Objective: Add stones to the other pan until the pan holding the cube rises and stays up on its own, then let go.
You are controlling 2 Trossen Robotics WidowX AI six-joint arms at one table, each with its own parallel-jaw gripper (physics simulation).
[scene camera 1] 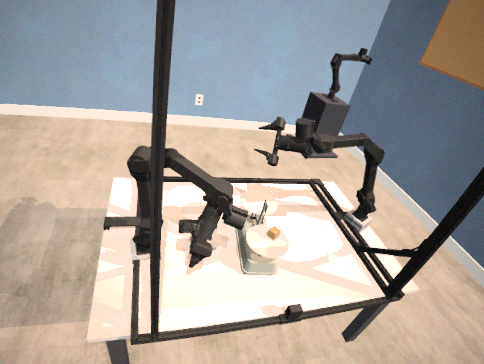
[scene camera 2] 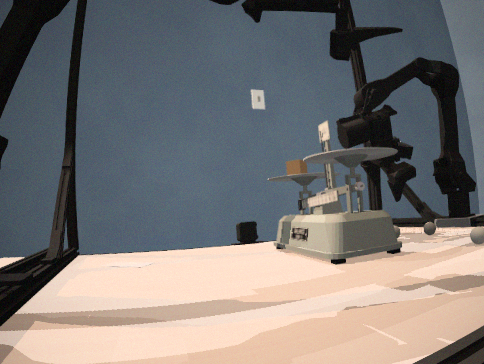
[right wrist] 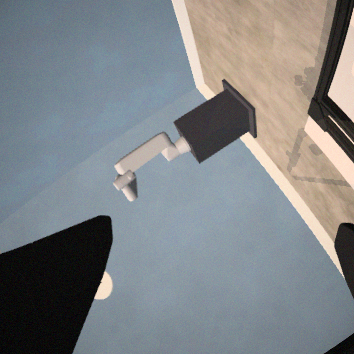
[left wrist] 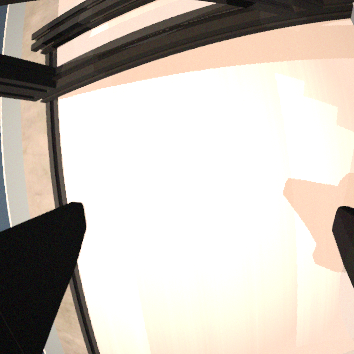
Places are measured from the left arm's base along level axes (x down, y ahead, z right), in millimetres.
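Pixels of known places: left gripper, between the fingertips: [scene camera 1: 190,260] [scene camera 2: 387,194] [left wrist: 215,218]; right gripper, between the fingertips: [scene camera 1: 256,138] [right wrist: 230,233]; left arm's base, origin of its link: [scene camera 1: 145,247] [scene camera 2: 459,216]; right arm's base, origin of its link: [scene camera 1: 359,215].
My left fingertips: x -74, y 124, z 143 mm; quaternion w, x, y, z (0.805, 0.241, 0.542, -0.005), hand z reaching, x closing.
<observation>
Ahead of a thing's pixels: the offset from my left fingertips to its top centre. "spot": to the spot under its first point.
The scale [scene camera 1: 258,266] [scene camera 2: 367,232] stands on the table. An orange cube {dx -79, dy +292, dz -8 mm} [scene camera 1: 274,233] [scene camera 2: 296,167] lies on one pan [scene camera 1: 262,246] [scene camera 2: 297,177]. In scene camera 2 that pan appears lower than the other pan {spot: dx -59, dy +289, dz -205 mm} [scene camera 2: 372,154], whose top surface is hidden by the low viewpoint. Grey stones {dx +67, dy +56, dz -158 mm} [scene camera 2: 429,228] {dx +67, dy +168, dz -321 mm} [scene camera 2: 477,235] lie on the table right of the scale in scene camera 2. My left gripper [scene camera 1: 194,260] [left wrist: 215,218] is open and empty, left of the scale in scene camera 1. My right gripper [scene camera 1: 257,139] [right wrist: 230,233] is open and empty, high above the table's far side.
A dark frame [scene camera 1: 215,327] runs around the table, with upright posts [scene camera 1: 161,150]. A small black box {spot: dx +44, dy +277, dz +233 mm} [scene camera 1: 293,312] [scene camera 2: 246,232] sits on the near rail in scene camera 1. Another small arm stands on a dark pedestal [scene camera 1: 326,116] [right wrist: 215,125] behind the table.
</observation>
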